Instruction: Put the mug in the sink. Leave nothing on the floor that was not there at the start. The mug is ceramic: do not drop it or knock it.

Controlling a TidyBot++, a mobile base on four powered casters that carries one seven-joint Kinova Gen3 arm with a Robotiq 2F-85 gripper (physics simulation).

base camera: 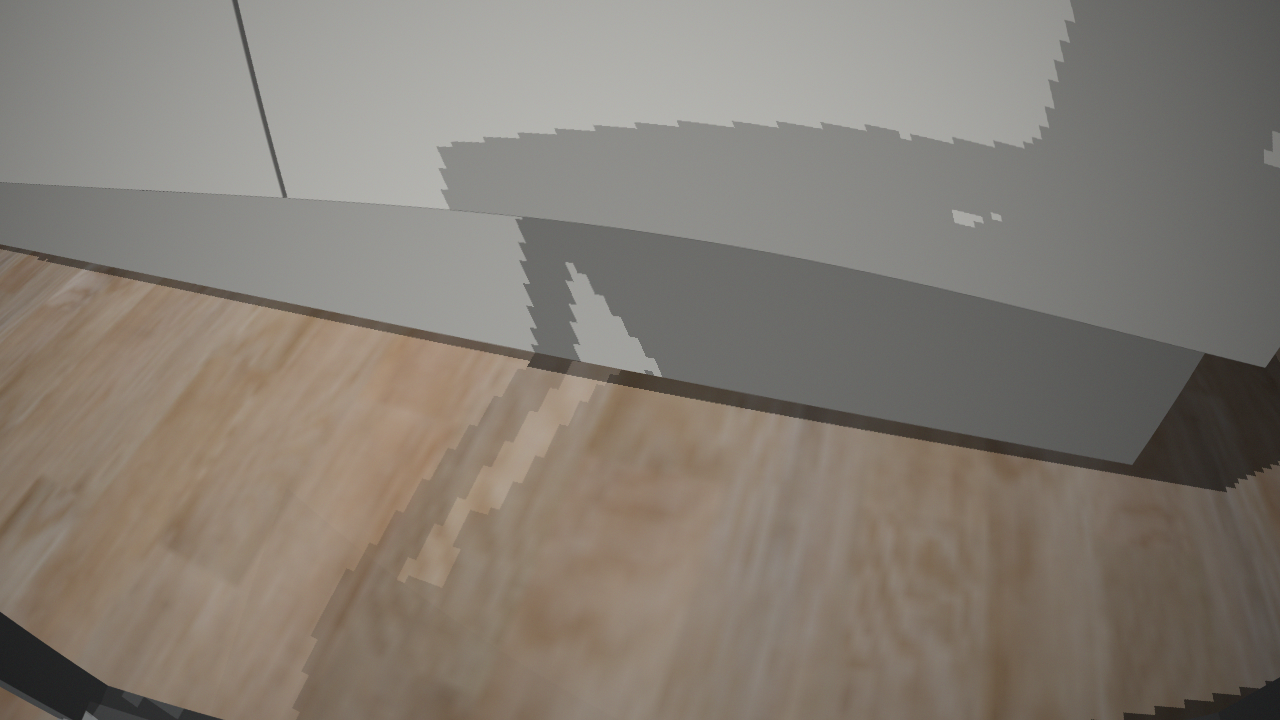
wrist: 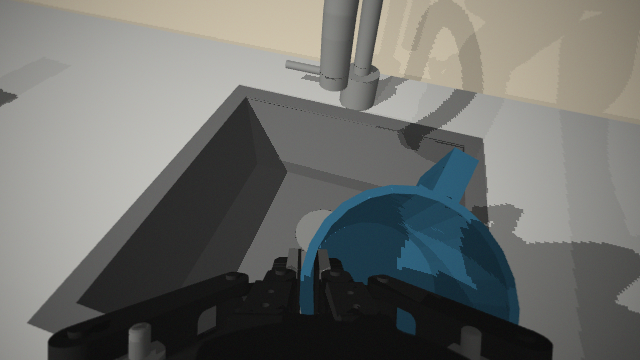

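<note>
The blue mug shows in the wrist view, its open mouth toward the camera and its handle pointing to the upper right. My gripper is shut on the left part of the mug's wall, with one finger inside and one outside. The grey sink is a rectangular basin with a round pale drain. The mug appears over the right part of the sink and hides its right front area; its height above the basin floor is hard to tell. In the base camera view neither mug, sink nor gripper shows.
A grey faucet stands behind the sink, with a small lever on its left. The pale countertop surrounds the sink, and a beige wall rises behind. In the base camera view the cabinet front stands close ahead, above the wooden floor.
</note>
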